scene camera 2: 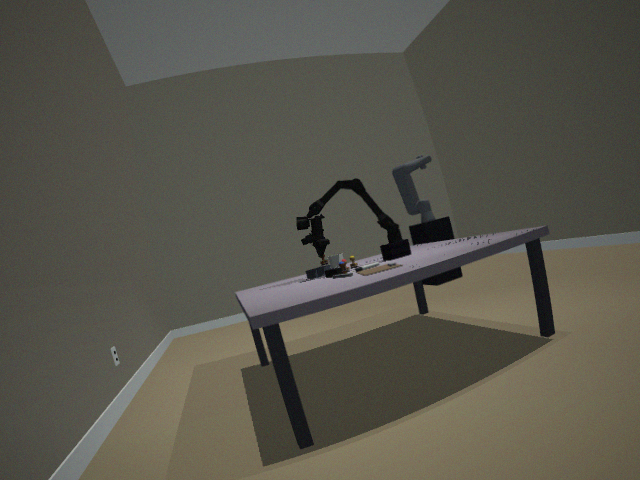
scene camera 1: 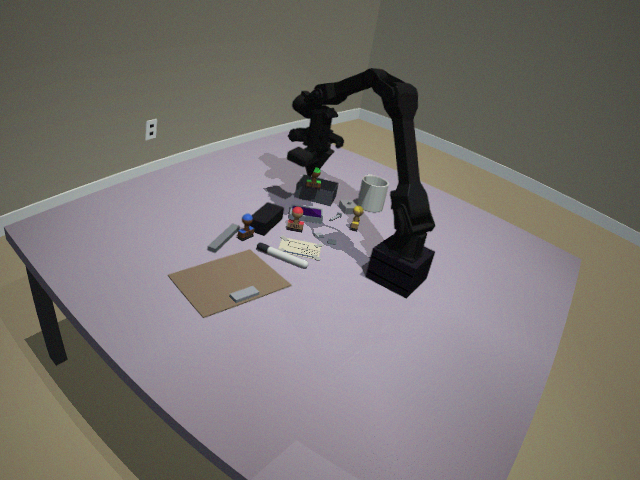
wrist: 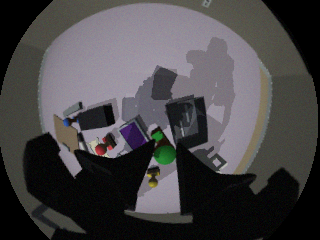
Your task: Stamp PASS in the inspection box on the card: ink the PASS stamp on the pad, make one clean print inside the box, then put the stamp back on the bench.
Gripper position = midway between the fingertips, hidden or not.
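Note:
My gripper's in sight here (scene camera 1: 312, 173), and the wrist view shows my gripper (wrist: 166, 143) too. There's also a white mug (scene camera 1: 373, 190), and I can see a brown board (scene camera 1: 218, 285) as well.

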